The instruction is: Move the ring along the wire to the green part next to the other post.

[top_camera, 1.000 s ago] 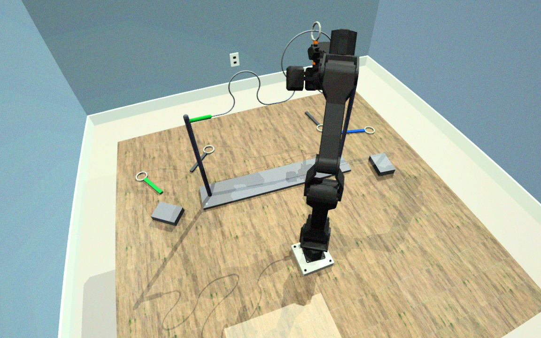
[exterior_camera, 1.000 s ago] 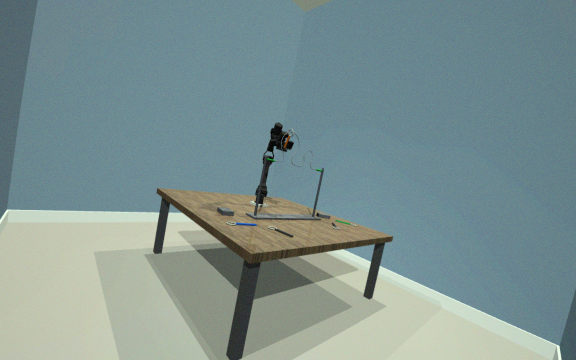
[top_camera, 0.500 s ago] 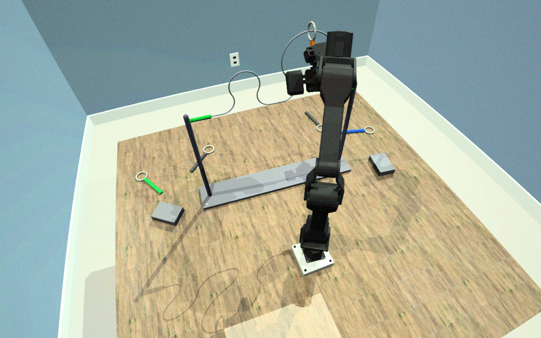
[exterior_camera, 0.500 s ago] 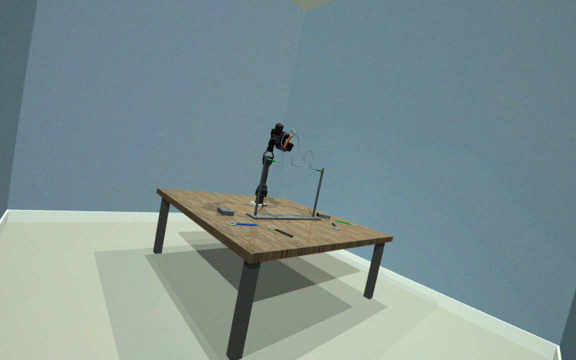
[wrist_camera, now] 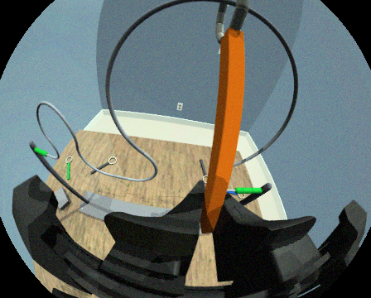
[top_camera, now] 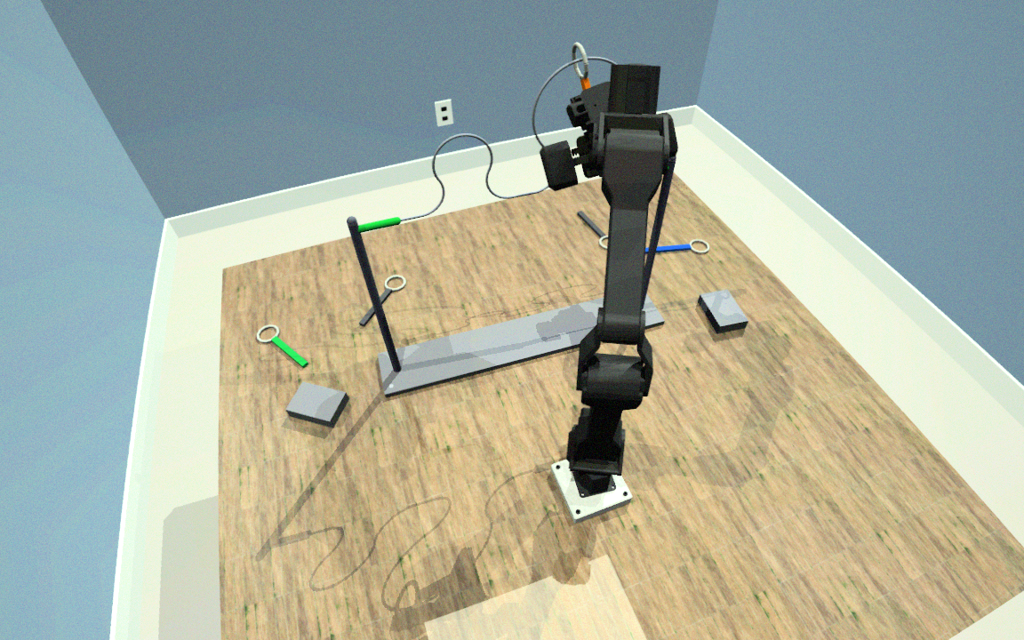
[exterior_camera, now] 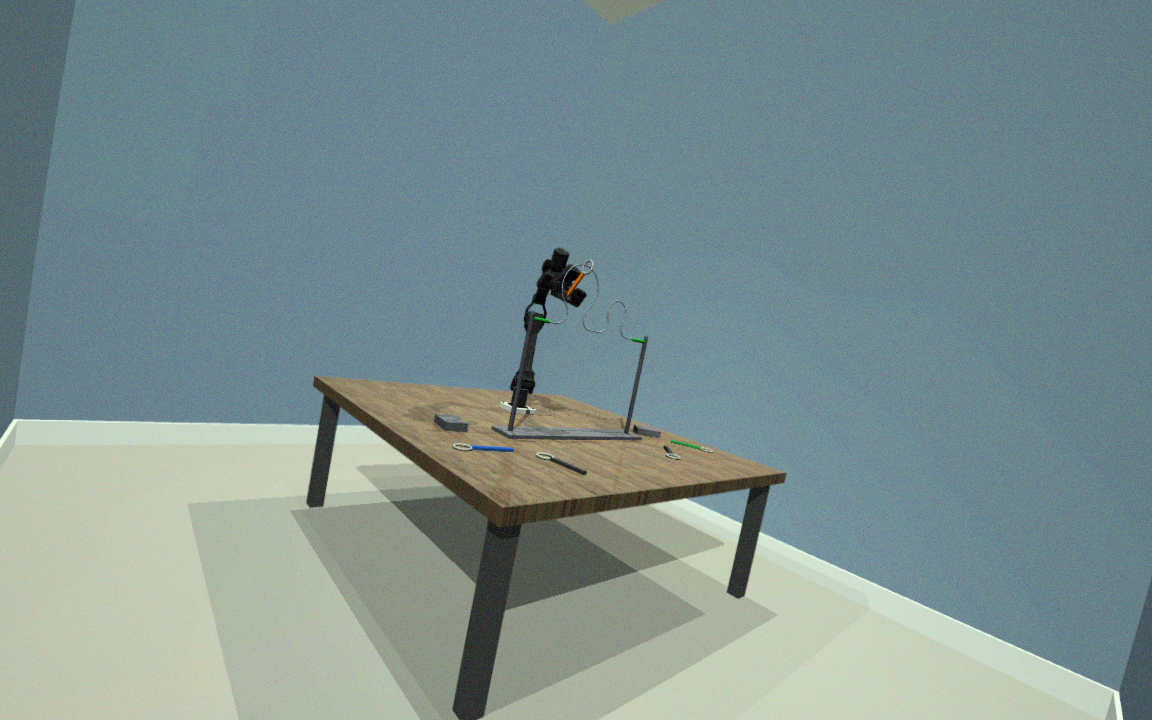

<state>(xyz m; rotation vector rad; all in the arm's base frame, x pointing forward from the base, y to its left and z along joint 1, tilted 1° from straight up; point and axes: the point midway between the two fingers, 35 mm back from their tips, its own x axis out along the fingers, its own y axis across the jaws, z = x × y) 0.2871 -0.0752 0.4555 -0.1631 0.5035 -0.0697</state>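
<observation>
My gripper tip is 90 mm below the ring with orange handle, 20 mm to the right of it and 20 mm short of it.
</observation>
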